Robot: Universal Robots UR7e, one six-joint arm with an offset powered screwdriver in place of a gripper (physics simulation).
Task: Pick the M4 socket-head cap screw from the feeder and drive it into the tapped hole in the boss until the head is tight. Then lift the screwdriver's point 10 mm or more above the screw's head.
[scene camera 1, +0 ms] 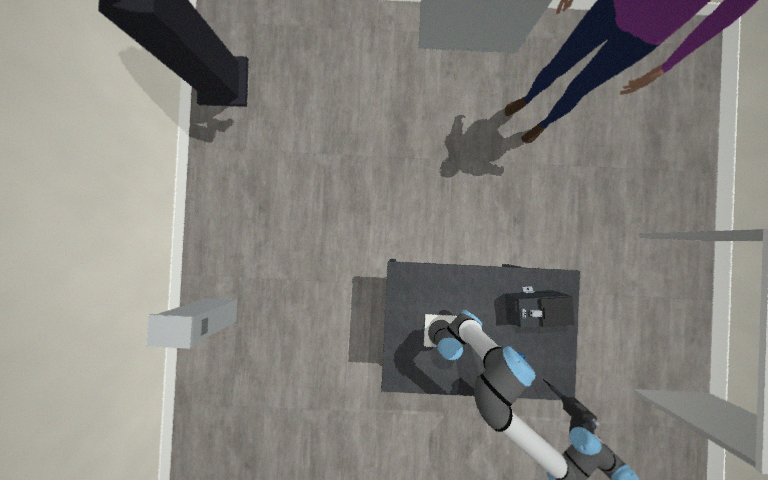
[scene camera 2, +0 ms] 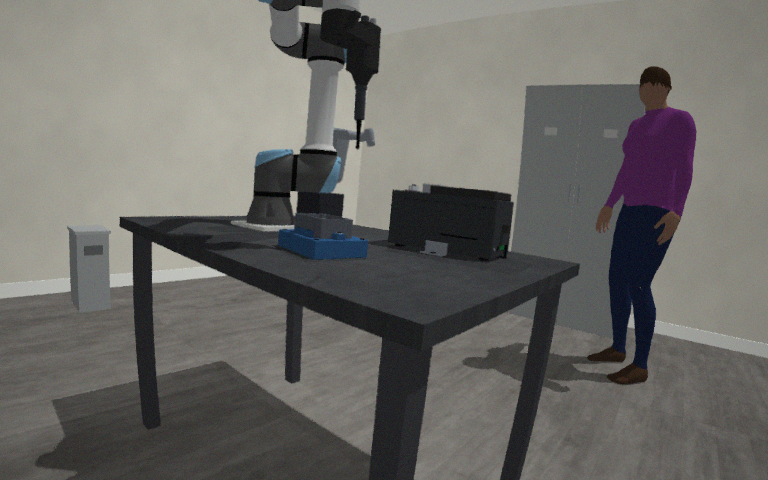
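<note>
The black screwdriver (scene camera 1: pixel 578 411) (scene camera 2: pixel 362 62) points down at the arm's end. Its thin bit (scene camera 2: pixel 357 133) hangs well above the table, apart from feeder and fixture. Whether a screw sits on the tip is too small to tell. The black feeder (scene camera 1: pixel 557 310) (scene camera 2: pixel 447 217) stands on the table, with small light metal parts (scene camera 1: pixel 532 313) on top. A blue fixture (scene camera 2: pixel 334 249) carries a grey block (scene camera 2: pixel 323 225); in scene camera 1 the arm hides most of it. The M4 screw and the tapped hole cannot be made out.
The dark table (scene camera 1: pixel 441 288) (scene camera 2: pixel 396 283) bears the robot's base on a white plate (scene camera 1: pixel 428 338) (scene camera 2: pixel 243 225). A black block (scene camera 2: pixel 320 202) stands behind the grey block. A small white part (scene camera 1: pixel 527 289) (scene camera 2: pixel 436 247) is beside the feeder. A person (scene camera 1: pixel 583 62) (scene camera 2: pixel 656 152) stands away from the table.
</note>
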